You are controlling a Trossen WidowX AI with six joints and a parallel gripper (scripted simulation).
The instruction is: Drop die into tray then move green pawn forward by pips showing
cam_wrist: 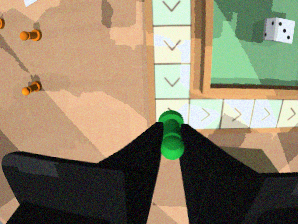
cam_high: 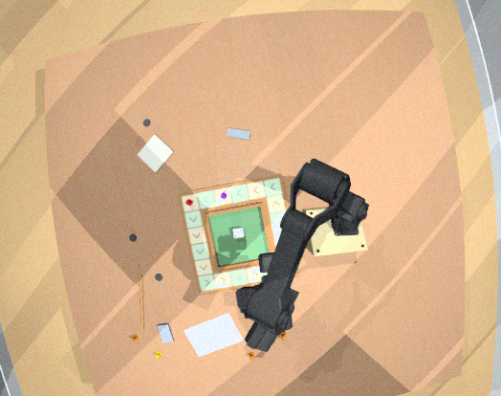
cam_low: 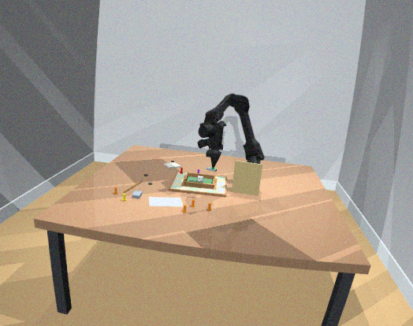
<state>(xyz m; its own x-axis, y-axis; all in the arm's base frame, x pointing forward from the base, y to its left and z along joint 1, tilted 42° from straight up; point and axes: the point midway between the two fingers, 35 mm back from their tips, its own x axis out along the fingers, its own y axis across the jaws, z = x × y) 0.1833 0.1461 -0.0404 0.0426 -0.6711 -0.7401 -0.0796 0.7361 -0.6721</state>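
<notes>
Now: the green tray 130 mm below my gripper tip, 110 mm to the right of it and 80 mm ahead of it. From my gripper tip the other things lie so: purple pawn: 220 mm to the right, 120 mm ahead, 110 mm below; white die: 120 mm to the right, 110 mm below, 80 mm ahead; green pawn: 10 mm above.
</notes>
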